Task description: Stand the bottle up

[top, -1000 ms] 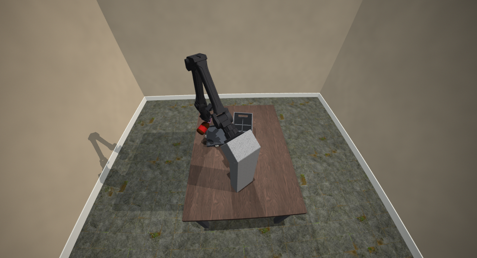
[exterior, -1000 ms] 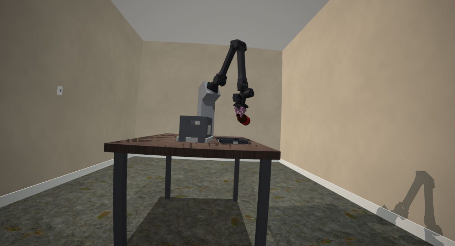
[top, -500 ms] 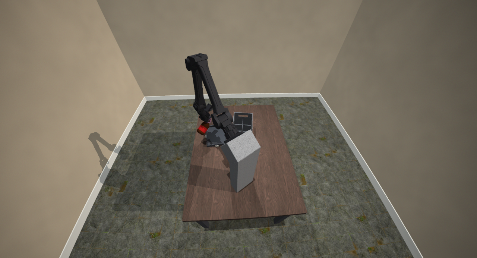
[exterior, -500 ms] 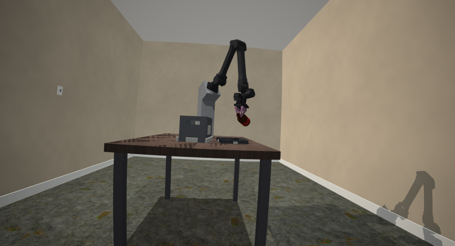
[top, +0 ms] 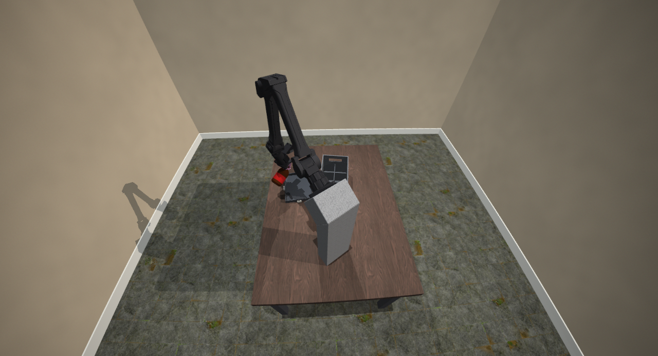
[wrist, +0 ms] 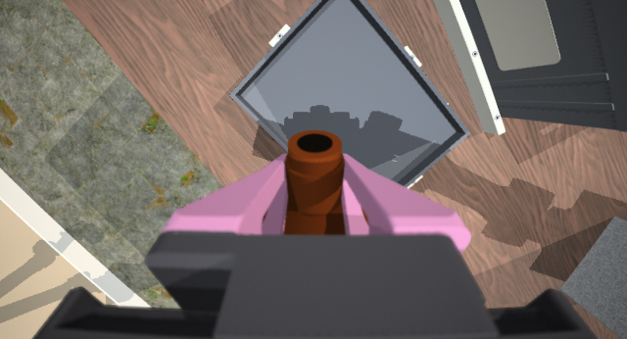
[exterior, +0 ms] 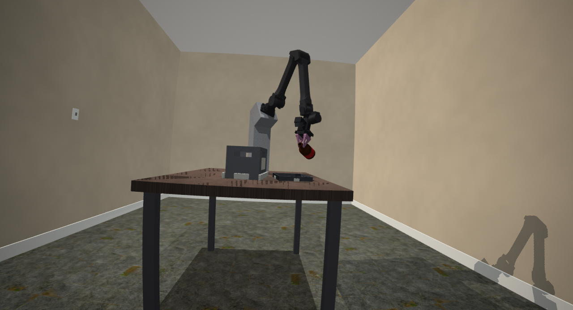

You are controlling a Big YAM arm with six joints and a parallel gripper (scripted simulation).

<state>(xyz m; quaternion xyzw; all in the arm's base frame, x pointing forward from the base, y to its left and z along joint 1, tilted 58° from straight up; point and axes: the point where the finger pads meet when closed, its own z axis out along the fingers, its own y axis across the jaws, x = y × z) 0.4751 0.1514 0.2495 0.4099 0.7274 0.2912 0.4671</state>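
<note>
Now: the brown bottle 4 cm behind my hand, 3 cm to the left of it and 2 cm below it. The rest, counted from my hand: dark grey tray (1 cm behind, 5 cm to the right, 19 cm below); dark crate (2 cm ahead, 31 cm to the right, 12 cm below).
</note>
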